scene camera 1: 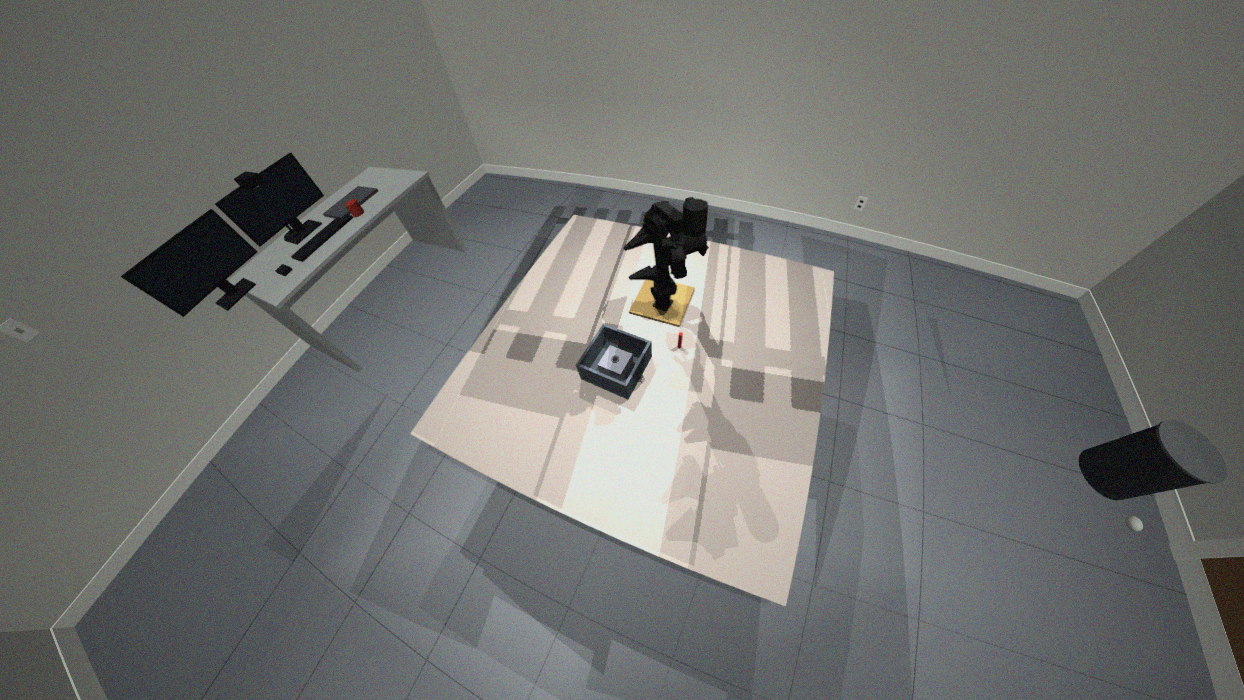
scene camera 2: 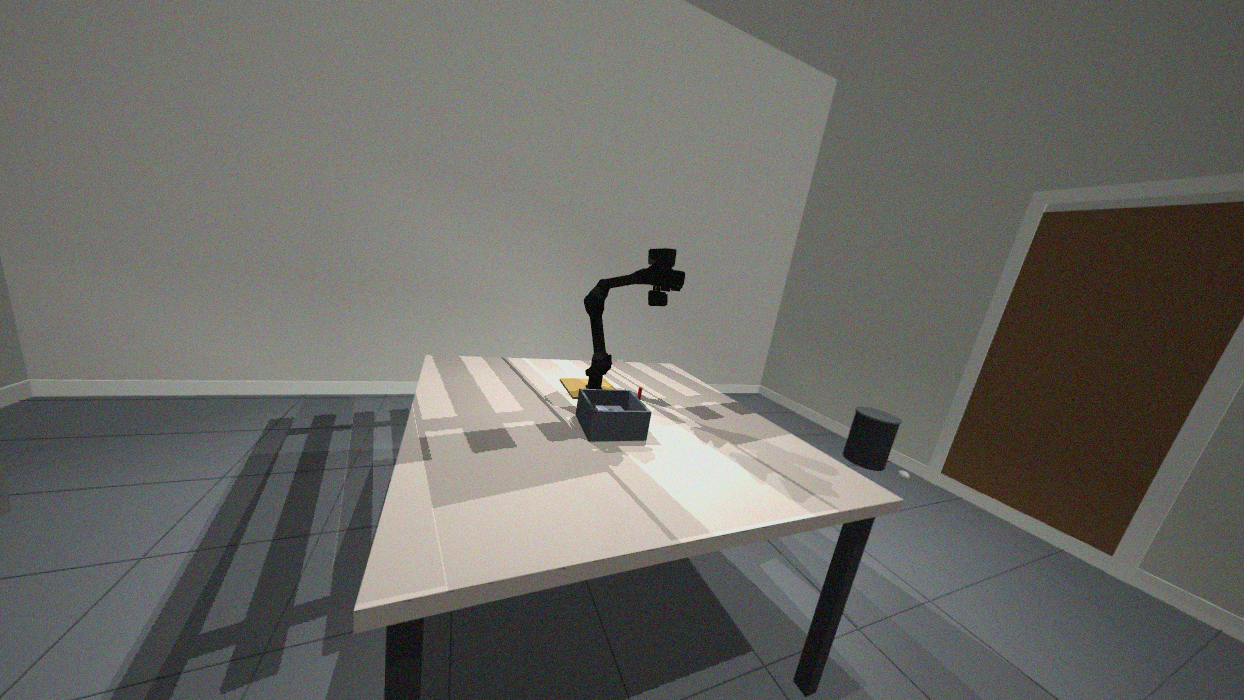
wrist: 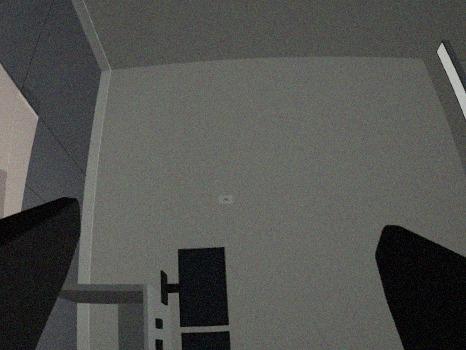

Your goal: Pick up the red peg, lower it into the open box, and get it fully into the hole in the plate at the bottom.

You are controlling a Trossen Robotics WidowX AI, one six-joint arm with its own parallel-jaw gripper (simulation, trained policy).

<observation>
my gripper: scene camera 1; scene camera 2 651,277; wrist
dark box: scene camera 1; scene camera 2; not seen in the wrist view (out of frame)
same spot on my gripper: [wrist: 46,236] = [scene camera 1: 637,276]
same spot on dark box: [scene camera 2: 632,424] = [scene camera 1: 611,385]
</observation>
